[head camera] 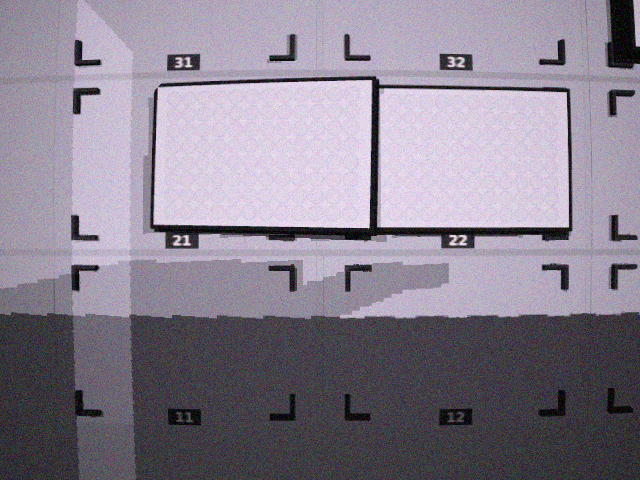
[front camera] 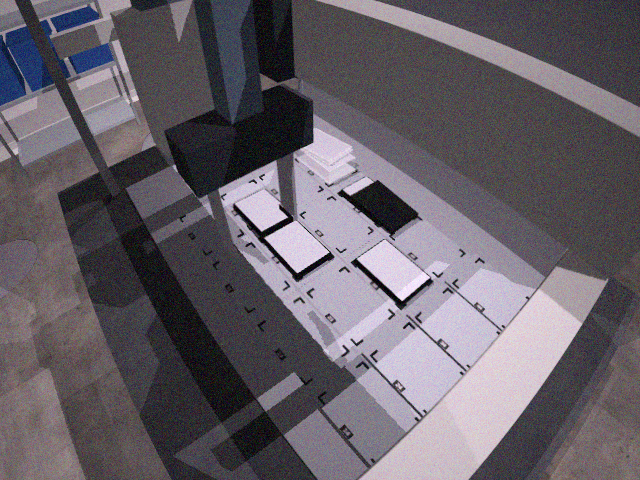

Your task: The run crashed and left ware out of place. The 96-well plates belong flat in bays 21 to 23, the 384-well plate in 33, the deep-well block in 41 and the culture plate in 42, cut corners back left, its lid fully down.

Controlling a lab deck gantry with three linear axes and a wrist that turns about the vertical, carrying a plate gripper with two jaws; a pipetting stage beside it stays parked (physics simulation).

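Pixels of known places: gripper, fingertip midpoint: (front camera: 260,230); robot's base, origin of the base link: (head camera: 82,409) (front camera: 181,218).
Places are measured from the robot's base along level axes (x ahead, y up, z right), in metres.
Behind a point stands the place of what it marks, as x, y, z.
My gripper (front camera: 264,228) {0.276, 0.160, -0.060} is open, its two jaws apart on either side of the bay 21 plate; their height above the deck is hard to judge. That white, black-skirted 96-well plate (front camera: 261,209) {0.114, 0.022, -0.147} (head camera: 263,155) {0.116, 0.022, -0.149} sits shifted right from bay 21, its right edge raised over the left edge of the 96-well plate (front camera: 298,246) {0.239, 0.015, -0.151} (head camera: 473,160) {0.232, 0.014, -0.149} in bay 22. The white plate (front camera: 391,268) {0.390, 0.014, -0.254} in the third row is at bay 33; its black edge (head camera: 621,33) {0.330, 0.006, -0.230} shows in the head view. The culture plate (front camera: 361,186) {0.188, 0.014, -0.367} is partly covered by its displaced black lid (front camera: 385,204) {0.266, 0.018, -0.365}. Skewed white ware (front camera: 328,152) {0.085, 0.056, -0.355} is stacked at the back.
In the head view, bays 31 and 32 lie behind the two plates, and bays 11 and 12 lie in front in shadow. Clear enclosure walls (front camera: 465,155) and a dark post (front camera: 67,98) {-0.207, 0.268, 0.105} surround the deck. Blue bins (front camera: 33,56) stand on a rack outside.
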